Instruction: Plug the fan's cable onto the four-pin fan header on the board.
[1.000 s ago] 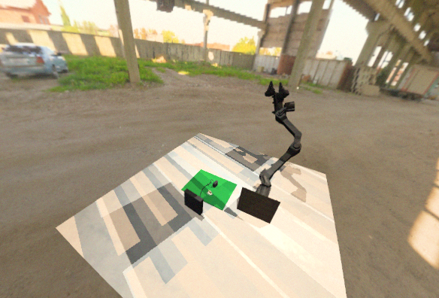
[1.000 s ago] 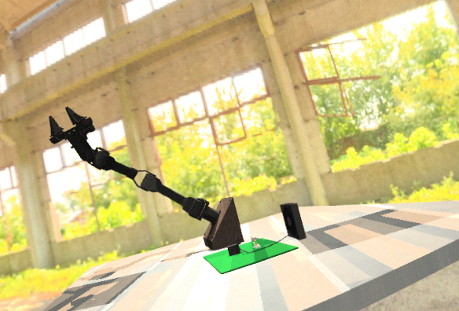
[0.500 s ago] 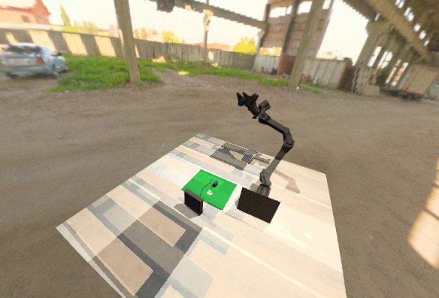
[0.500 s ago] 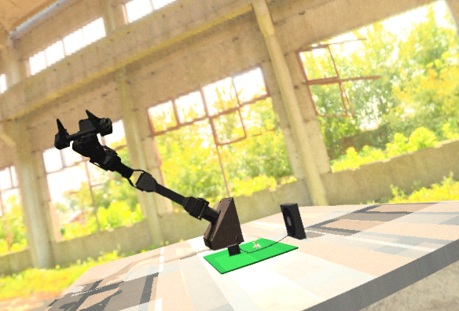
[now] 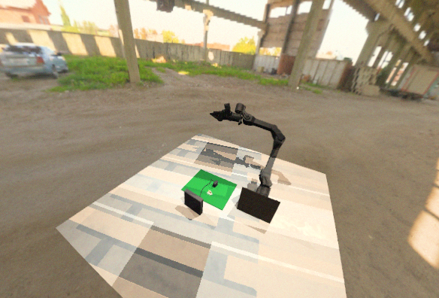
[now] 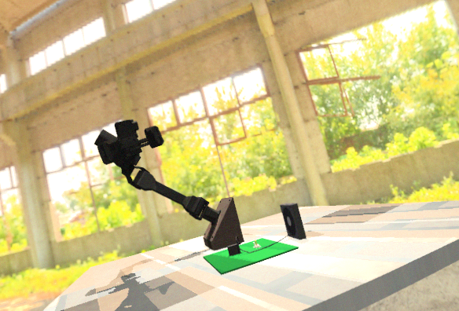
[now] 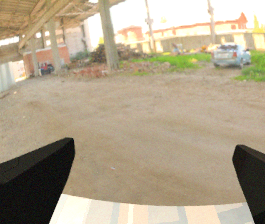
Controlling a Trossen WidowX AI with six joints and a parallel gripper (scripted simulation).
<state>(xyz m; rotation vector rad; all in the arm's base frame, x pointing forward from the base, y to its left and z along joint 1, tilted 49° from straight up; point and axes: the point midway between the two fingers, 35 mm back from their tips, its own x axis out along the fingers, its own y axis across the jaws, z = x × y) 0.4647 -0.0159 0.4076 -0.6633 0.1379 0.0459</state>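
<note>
Now: the dark plug 400 mm below my gripper tip, 250 mm to the left of it and 160 mm behind it. The rest, counted from my gripper tip: black fan: 460 mm to the left, 360 mm below, 120 mm behind; green board: 430 mm below, 280 mm to the left, 140 mm behind.
</note>
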